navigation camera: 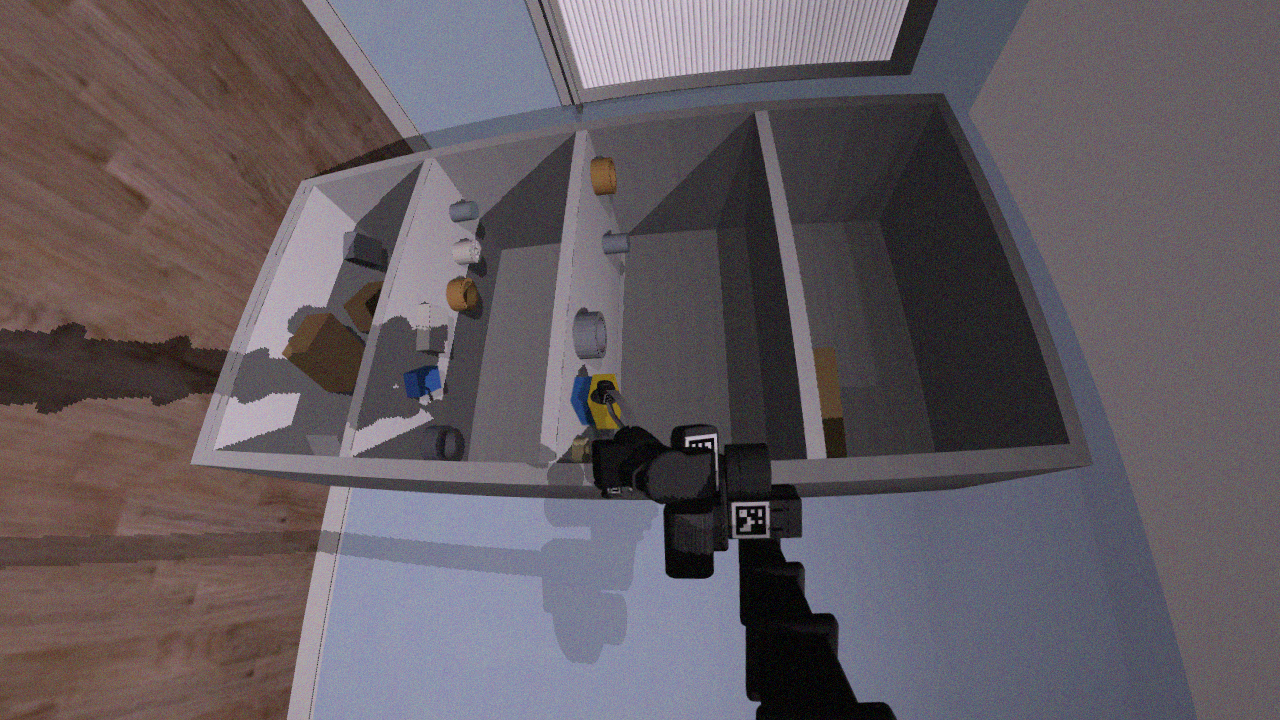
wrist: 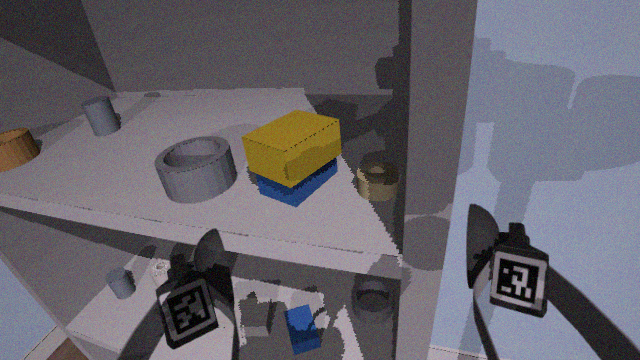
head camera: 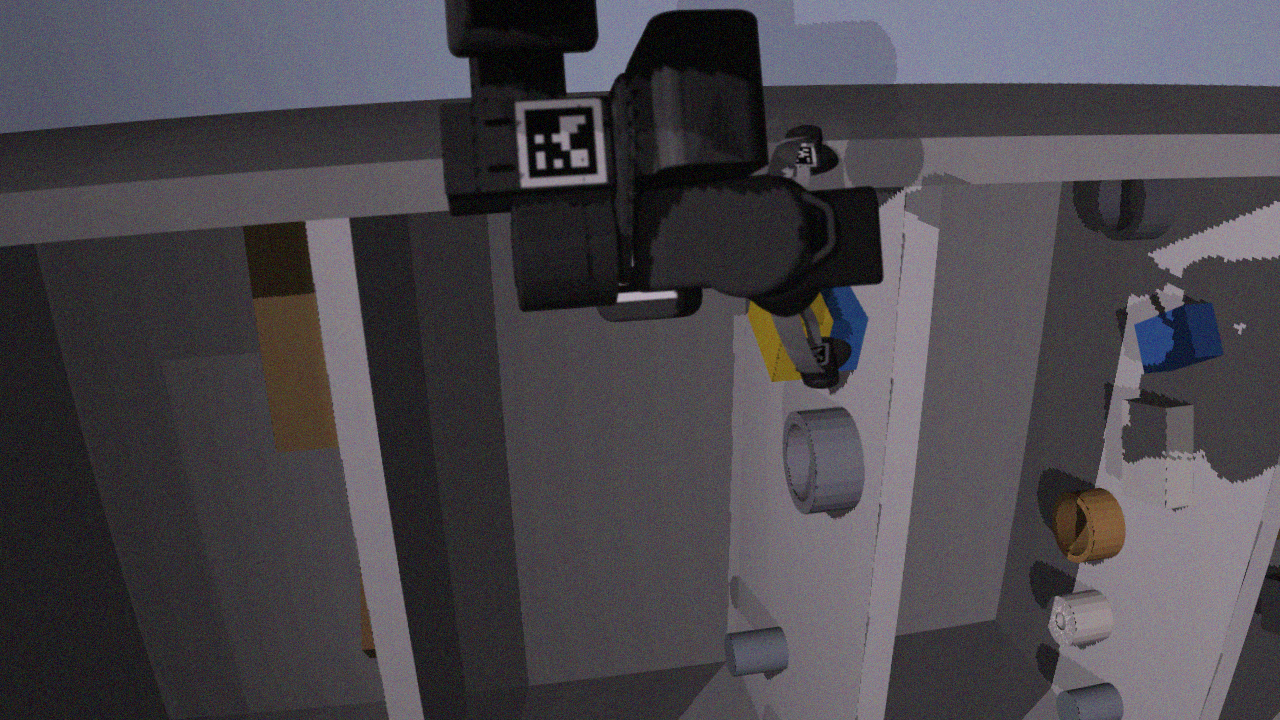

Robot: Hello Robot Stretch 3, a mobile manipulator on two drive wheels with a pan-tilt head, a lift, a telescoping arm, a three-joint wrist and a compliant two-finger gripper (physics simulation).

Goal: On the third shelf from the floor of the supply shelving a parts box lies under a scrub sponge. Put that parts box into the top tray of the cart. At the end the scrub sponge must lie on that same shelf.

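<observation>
A yellow scrub sponge [head camera: 771, 349] [navigation camera: 605, 417] [wrist: 292, 147] lies on top of a flat blue parts box [head camera: 852, 331] [navigation camera: 581, 399] [wrist: 297, 195]. Both rest on the third shelf [head camera: 881, 537] [navigation camera: 563, 277] [wrist: 280, 230] of the supply shelving, near one side panel. My gripper [head camera: 816, 255] [navigation camera: 610, 440] [wrist: 344, 246] is open and empty, with its fingers wide apart. In the wrist view the sponge and box show beyond the fingertips, between them and left of centre. In the head and navigation views one fingertip overlaps the sponge in the picture. The cart does not show.
On the same shelf stand a large grey ring [head camera: 836, 461] [navigation camera: 590, 334] [wrist: 200, 177], a tan ring [wrist: 377, 186] beside the side panel [wrist: 435, 125], a grey cylinder [navigation camera: 615, 242] and an orange ring [navigation camera: 604, 176]. A blue box [wrist: 302, 330] lies on the shelf below.
</observation>
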